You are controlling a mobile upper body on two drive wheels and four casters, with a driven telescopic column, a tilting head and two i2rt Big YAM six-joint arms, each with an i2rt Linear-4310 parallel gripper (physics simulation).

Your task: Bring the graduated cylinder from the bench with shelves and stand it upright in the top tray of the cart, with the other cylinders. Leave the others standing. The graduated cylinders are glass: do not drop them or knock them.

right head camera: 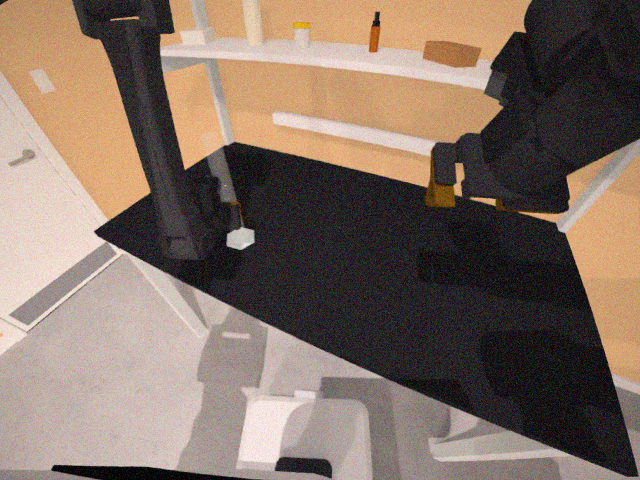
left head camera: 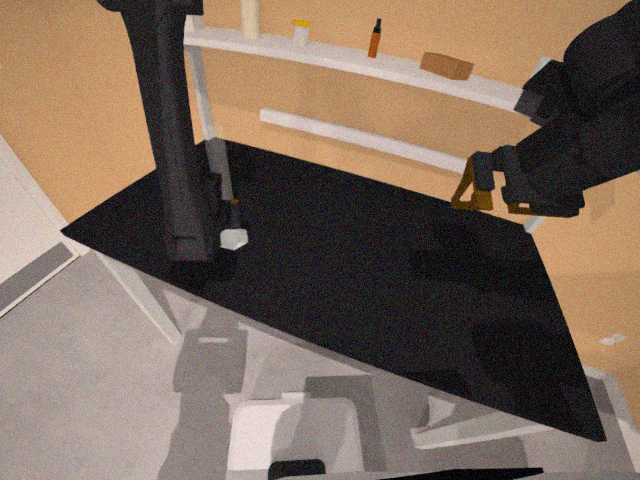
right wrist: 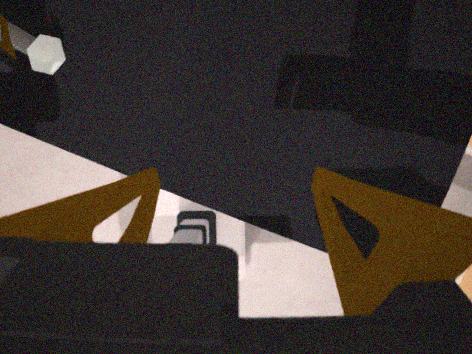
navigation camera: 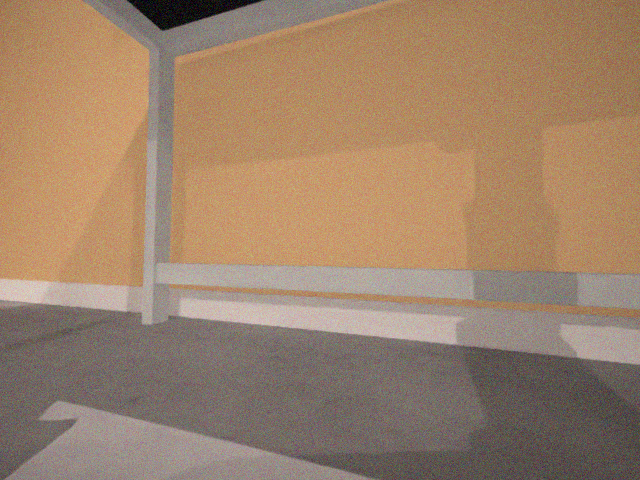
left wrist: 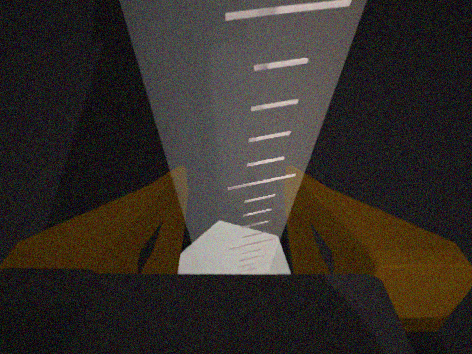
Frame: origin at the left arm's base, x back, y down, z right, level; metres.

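Seen in the pictures: left gripper, between the fingertips: (right head camera: 232, 205) (left wrist: 236, 178); right gripper, between the fingertips: (right head camera: 462, 203) (left head camera: 481, 206) (right wrist: 235, 176).
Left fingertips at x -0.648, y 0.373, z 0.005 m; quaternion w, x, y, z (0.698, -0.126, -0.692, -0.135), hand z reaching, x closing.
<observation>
Offsets run from my left fingertips to a thing's middle. "spot": to the spot under its first point. Level surfaces: height alone.
The graduated cylinder @(dx +0.013, dy -0.045, dz +0.000 m) (left head camera: 219, 162) (right head camera: 222, 175) (left wrist: 225, 125) (right wrist: 46, 54), clear glass with white marks and a white hexagonal base, stands upright on the black bench top @(dy +0.122 m) (left head camera: 330, 248) (right head camera: 341, 248), towards its left end. My left gripper (left head camera: 233, 202) (right head camera: 236, 205) (left wrist: 236, 178) is shut on the cylinder's tube above the base, one orange finger against each side. The left arm partly hides the tube in the head views. My right gripper (left head camera: 496, 207) (right head camera: 473, 204) (right wrist: 235, 176) is open and empty, above the right part of the bench. The cart and the other cylinders do not show.
A white shelf (left head camera: 341, 60) (right head camera: 336, 59) above the bench's back carries a white-and-yellow jar @(dx -0.365, dy -0.365, dz +0.179 m) (left head camera: 300, 33) (right head camera: 301, 35), an orange bottle @(dx -0.297, dy -0.381, dz +0.385 m) (left head camera: 373, 41) (right head camera: 374, 38), a brown box @(dx -0.197, dy -0.355, dz +0.566 m) (left head camera: 445, 66) (right head camera: 450, 54) and a tall cream cylindrical item @(dx -0.420, dy -0.424, dz +0.024 m) (left head camera: 250, 20) (right head camera: 253, 23). A bench leg @(spot: dx -0.601, dy +0.608, dz -0.213 m) (navigation camera: 159, 180) shows below.
</observation>
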